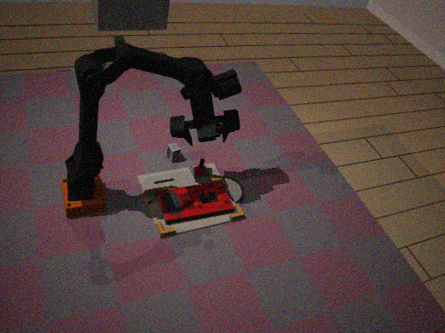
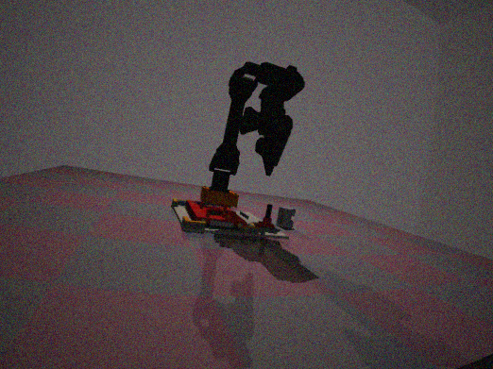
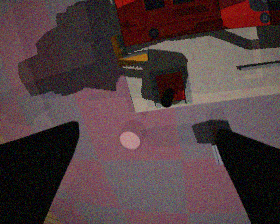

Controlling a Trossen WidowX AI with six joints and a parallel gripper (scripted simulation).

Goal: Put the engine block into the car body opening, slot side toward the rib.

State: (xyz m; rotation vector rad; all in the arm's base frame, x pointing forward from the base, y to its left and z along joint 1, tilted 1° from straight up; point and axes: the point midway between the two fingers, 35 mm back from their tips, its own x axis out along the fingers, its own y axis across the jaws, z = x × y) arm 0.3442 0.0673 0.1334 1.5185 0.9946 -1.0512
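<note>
My gripper tip is now 11 cm above the grey ribbed engine block, 9 cm to the right of it and 7 cm past it. Also, from my gripper tip: black upright stick 10 cm below, 1 cm to the left.
</note>
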